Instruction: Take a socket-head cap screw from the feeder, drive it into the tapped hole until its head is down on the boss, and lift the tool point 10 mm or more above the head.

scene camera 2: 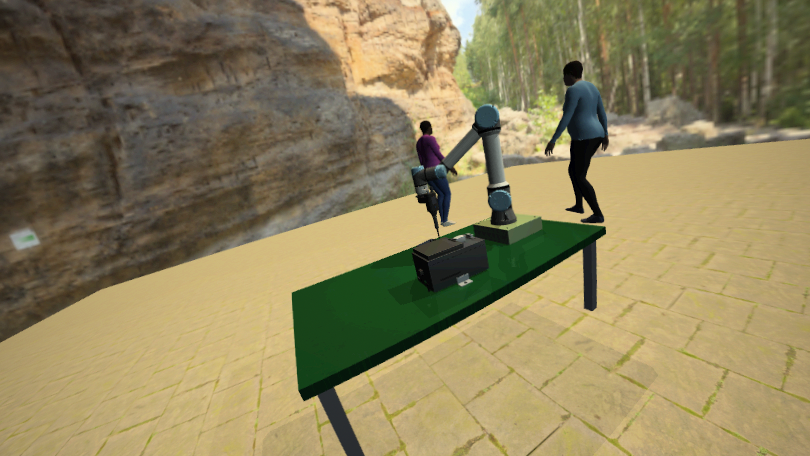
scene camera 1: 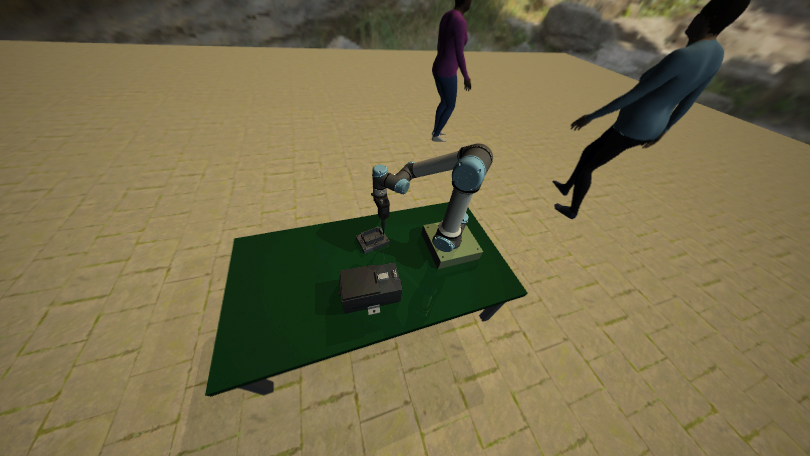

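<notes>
My screwdriver (scene camera 1: 383,231) (scene camera 2: 438,233) points down, with its thin tip at the right side of a small dark grey part (scene camera 1: 372,245) with a raised rim. In scene camera 1 the tip appears at or just above that part; whether it touches cannot be told. The black feeder box (scene camera 1: 362,283) (scene camera 2: 456,265) stands on the table nearer the camera, with a light fitting (scene camera 1: 383,275) (scene camera 2: 460,238) on its top. In scene camera 2 the feeder hides the small part. The screw, the tapped hole and the boss are too small to make out, and whether the tip carries a screw cannot be told.
The arm stands on a pale green base block (scene camera 1: 459,259) (scene camera 2: 518,231) at the right of the green table (scene camera 1: 272,294) (scene camera 2: 351,322). A small metal bracket (scene camera 1: 373,310) (scene camera 2: 464,280) is at the feeder's front. Two people, in purple (scene camera 1: 451,42) (scene camera 2: 429,150) and blue (scene camera 1: 668,90) (scene camera 2: 583,110), are beyond the table.
</notes>
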